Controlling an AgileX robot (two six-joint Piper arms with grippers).
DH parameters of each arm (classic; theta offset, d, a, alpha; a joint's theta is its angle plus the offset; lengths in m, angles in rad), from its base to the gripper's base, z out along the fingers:
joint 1: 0 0.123 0 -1.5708
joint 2: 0.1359 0 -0.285 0
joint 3: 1.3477 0 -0.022 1.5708
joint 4: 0 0.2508 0 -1.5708
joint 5: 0 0 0.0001 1.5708
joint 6: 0 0.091 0 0
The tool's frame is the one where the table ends.
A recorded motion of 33 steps. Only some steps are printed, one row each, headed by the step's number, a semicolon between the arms.
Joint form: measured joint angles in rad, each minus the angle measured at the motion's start. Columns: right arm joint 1, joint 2, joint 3, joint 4, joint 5, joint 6; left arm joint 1, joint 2, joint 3, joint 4, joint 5, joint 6.
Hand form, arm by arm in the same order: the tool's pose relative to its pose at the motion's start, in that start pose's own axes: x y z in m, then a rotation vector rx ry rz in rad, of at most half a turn. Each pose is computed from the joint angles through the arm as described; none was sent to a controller.
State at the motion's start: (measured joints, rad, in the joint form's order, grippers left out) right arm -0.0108 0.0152 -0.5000 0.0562 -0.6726 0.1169; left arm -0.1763 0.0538 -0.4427 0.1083 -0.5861 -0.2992
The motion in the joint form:
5: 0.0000 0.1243 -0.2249 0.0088 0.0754 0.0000; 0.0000 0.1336 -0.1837 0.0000 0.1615 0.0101
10: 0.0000 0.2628 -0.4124 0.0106 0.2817 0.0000; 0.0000 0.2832 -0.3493 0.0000 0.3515 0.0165
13: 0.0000 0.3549 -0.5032 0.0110 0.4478 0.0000; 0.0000 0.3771 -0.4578 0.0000 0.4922 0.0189
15: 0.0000 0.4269 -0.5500 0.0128 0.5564 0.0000; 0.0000 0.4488 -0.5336 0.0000 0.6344 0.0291
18: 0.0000 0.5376 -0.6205 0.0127 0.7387 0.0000; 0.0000 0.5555 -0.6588 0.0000 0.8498 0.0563
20: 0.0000 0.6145 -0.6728 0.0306 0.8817 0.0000; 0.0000 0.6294 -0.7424 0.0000 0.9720 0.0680
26: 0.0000 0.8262 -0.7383 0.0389 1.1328 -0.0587; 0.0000 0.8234 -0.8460 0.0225 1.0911 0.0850
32: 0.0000 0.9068 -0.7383 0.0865 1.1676 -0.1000; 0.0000 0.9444 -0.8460 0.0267 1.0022 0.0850
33: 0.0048 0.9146 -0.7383 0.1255 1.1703 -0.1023; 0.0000 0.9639 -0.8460 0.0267 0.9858 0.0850
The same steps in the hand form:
5: -0.0275 0.0060 0.0480 -0.0026 -0.0249 0.0107; -0.0113 0.0016 0.0419 -0.0369 0.1055 0.0127
10: -0.0232 0.0079 0.0921 0.0129 0.1318 0.0138; -0.0054 0.0071 0.0827 -0.0883 0.2719 0.0192
13: -0.0046 0.0067 0.1147 0.0315 0.2981 0.0139; 0.0014 0.0115 0.1070 -0.1256 0.3924 0.0216
15: 0.0168 0.0043 0.1276 0.0484 0.4308 0.0149; 0.0127 0.0162 0.1219 -0.1631 0.5255 0.0308
18: 0.0523 0.0002 0.1425 0.0753 0.6516 0.0139; 0.0270 0.0227 0.1427 -0.2109 0.7169 0.0555
20: 0.0773 -0.0024 0.1493 0.0991 0.8175 0.0316; 0.0368 0.0268 0.1565 -0.2375 0.8265 0.0650
26: 0.1569 -0.0130 0.1494 0.1181 1.2145 -0.0108; 0.0881 0.0413 0.1821 -0.2732 1.0336 0.1004
32: 0.1896 -0.0162 0.1440 0.1153 1.3292 0.0063; 0.1332 0.0507 0.1933 -0.2649 1.0680 0.1031
33: 0.1929 -0.0142 0.1434 0.1181 1.3383 0.0489; 0.1405 0.0522 0.1947 -0.2631 1.0716 0.1027

